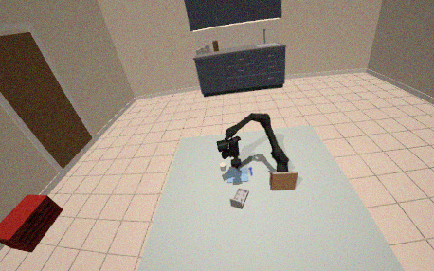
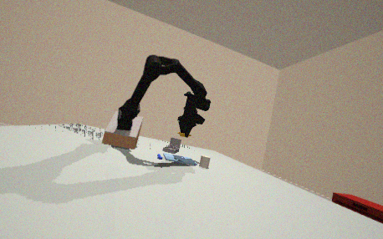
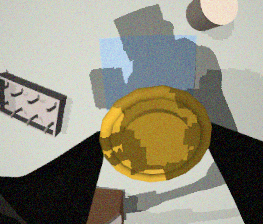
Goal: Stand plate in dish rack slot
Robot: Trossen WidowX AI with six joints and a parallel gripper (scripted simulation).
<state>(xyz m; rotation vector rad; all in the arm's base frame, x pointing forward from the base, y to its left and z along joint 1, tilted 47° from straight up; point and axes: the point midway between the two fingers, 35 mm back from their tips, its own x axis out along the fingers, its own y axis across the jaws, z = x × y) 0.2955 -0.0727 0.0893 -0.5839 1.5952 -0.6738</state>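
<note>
Right now my gripper tip is 20 cm to the right of the grey dish rack and 9 cm above it. Also, from my gripper tip: light blue mat: 11 cm below; yellow plate: 1 cm above; blue spoon: 10 cm behind, 3 cm to the right, 11 cm below.
</note>
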